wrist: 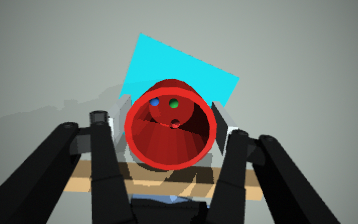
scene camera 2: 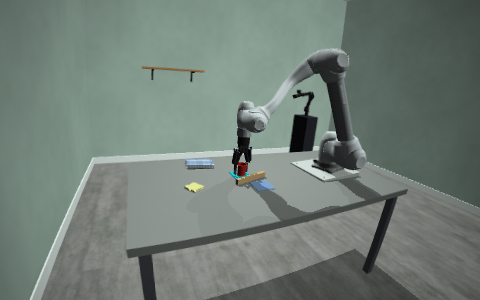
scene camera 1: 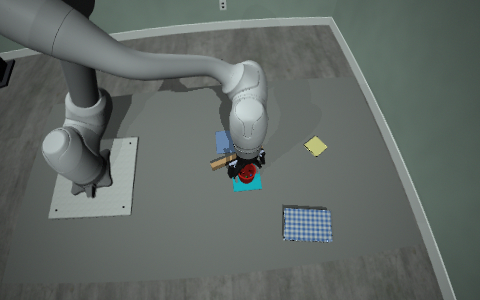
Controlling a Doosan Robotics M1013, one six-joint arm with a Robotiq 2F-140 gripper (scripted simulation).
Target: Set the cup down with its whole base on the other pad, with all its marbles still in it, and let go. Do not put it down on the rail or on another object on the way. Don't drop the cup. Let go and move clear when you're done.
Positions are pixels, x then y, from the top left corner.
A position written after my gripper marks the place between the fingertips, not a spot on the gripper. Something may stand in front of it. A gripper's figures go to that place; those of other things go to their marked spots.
Labels:
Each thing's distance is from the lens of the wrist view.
my gripper [wrist: 171, 109]: 21 cm
red cup [wrist: 148, 131]: 19 cm
wooden rail [wrist: 140, 178]: 24 cm
The marked spots on the wooden rail and the red cup are 7 cm apart.

